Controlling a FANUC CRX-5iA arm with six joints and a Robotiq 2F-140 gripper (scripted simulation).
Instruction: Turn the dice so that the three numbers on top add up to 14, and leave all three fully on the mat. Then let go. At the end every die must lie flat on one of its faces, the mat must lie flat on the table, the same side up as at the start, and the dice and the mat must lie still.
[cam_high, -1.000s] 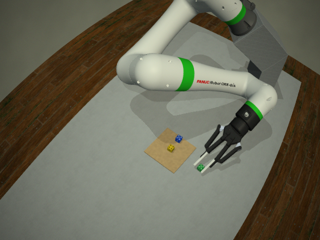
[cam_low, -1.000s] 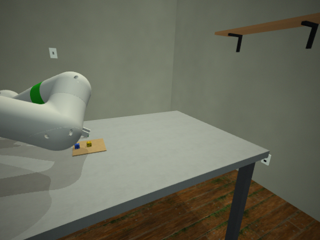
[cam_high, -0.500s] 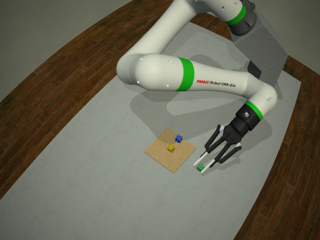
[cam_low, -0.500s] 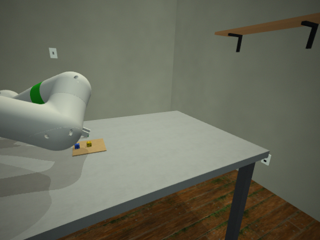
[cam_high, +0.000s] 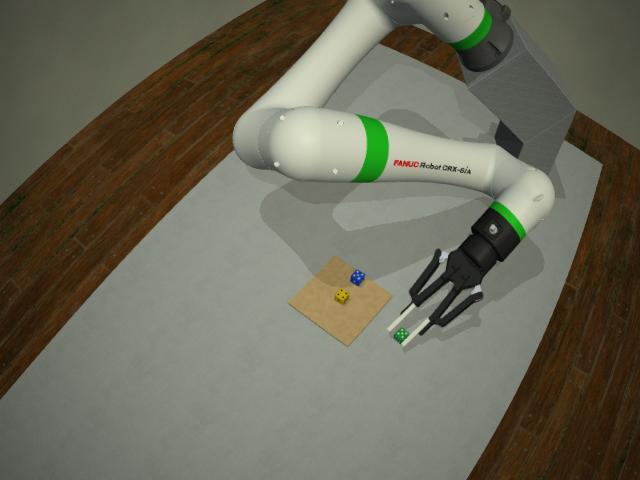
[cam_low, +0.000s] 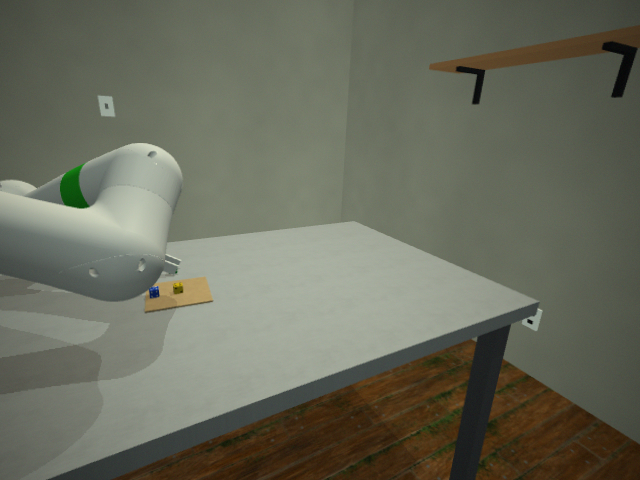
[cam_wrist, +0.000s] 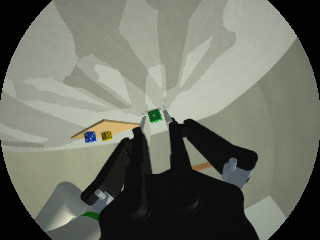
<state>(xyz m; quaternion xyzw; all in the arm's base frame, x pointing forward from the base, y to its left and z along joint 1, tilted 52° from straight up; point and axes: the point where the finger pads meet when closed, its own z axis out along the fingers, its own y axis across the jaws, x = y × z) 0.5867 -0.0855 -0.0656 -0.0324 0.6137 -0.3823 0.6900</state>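
My gripper is now 20 mm above the green die, 10 mm to the left of it and 10 mm short of it. The rest, counted from my hand: yellow die (140 mm to the right, 30 mm behind, 20 mm below); tan mat (140 mm to the right, 30 mm below, 30 mm behind); blue die (120 mm to the right, 70 mm behind, 20 mm below).
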